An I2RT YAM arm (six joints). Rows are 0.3 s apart.
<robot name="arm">
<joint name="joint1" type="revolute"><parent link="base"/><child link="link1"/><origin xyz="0 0 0.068"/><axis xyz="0 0 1"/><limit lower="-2.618" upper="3.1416"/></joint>
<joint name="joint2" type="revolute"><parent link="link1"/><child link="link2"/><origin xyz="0.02 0.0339 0.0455"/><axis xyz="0 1 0"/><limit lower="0" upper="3.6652"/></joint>
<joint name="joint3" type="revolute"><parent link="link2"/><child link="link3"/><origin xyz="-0.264 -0.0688 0"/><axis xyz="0 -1 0"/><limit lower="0" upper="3.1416"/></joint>
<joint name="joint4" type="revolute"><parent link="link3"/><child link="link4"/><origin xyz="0.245 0.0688 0.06"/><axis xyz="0 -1 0"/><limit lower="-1.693" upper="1.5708"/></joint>
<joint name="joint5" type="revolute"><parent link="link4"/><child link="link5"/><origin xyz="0.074 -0.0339 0.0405"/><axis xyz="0 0 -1"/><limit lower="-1.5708" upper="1.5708"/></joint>
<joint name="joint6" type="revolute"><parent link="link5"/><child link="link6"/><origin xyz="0.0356 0 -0.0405"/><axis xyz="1 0 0"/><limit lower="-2.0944" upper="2.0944"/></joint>
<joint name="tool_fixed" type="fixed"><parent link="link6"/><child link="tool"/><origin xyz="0 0 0" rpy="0 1.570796 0"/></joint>
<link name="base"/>
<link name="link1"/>
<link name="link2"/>
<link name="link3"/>
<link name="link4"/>
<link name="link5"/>
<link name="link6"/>
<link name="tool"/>
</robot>
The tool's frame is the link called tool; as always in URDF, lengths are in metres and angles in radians.
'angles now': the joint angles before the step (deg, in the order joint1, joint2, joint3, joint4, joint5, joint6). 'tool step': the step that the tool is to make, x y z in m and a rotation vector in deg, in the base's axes. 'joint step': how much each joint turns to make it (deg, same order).
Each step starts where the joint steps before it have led.
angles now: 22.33, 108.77, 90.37, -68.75, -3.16, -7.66
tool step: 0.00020, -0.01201, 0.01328, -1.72, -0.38, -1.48
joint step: -1.62, -1.01, 1.70, -2.99, 1.73, -0.22
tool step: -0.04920, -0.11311, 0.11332, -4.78, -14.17, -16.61
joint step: -17.11, -17.81, 4.59, -9.52, 7.46, -1.59
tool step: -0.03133, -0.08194, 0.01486, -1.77, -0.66, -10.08
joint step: -17.82, -4.28, -0.65, -2.01, -0.53, -7.94
